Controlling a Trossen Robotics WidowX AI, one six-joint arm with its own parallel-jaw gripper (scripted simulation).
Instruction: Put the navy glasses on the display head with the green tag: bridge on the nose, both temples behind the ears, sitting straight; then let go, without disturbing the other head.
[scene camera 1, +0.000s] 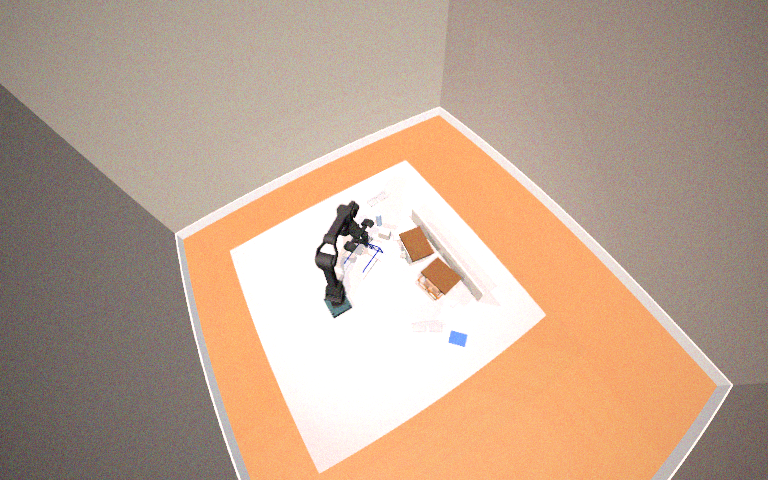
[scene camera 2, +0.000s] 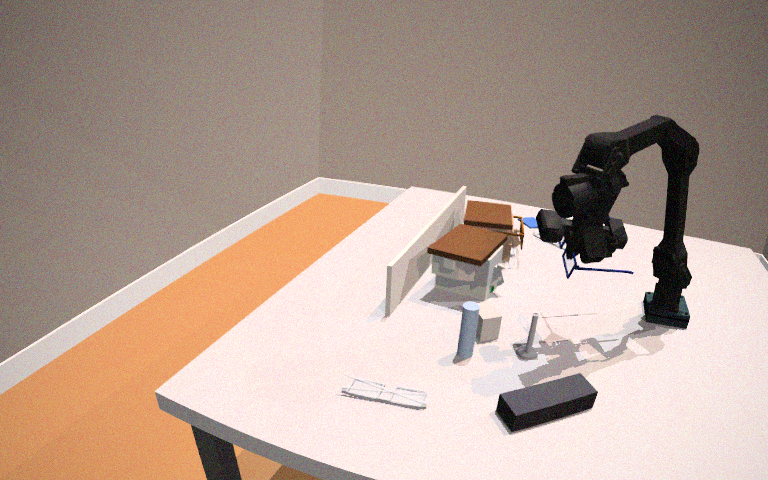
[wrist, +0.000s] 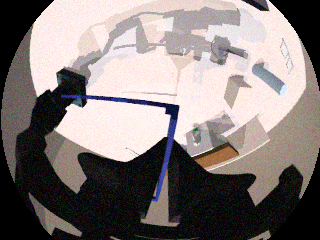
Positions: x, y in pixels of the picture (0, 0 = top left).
Labels:
My gripper (scene camera 2: 568, 257): 105 cm from the lens. A cube (scene camera 2: 489, 320) is 101 cm from the lens. A dark box (scene camera 2: 537, 404): 83 cm from the lens. The marked spots on the cube and the dark box are 25 cm apart.

